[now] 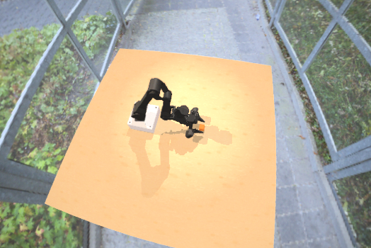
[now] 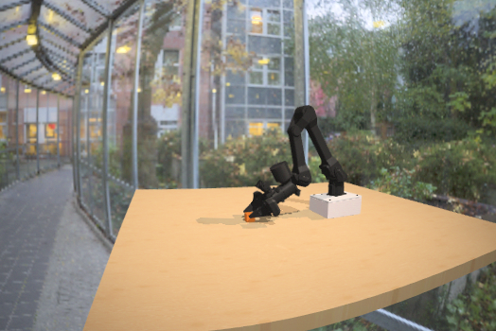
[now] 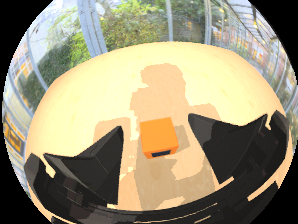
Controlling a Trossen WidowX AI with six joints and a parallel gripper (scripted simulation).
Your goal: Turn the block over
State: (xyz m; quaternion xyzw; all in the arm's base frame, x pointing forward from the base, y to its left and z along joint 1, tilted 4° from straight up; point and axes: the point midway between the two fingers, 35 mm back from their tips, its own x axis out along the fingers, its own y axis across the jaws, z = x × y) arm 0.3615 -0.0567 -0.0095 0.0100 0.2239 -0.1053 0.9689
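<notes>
The small orange block is 2 cm behind my gripper tip and 1 cm below it.
</notes>
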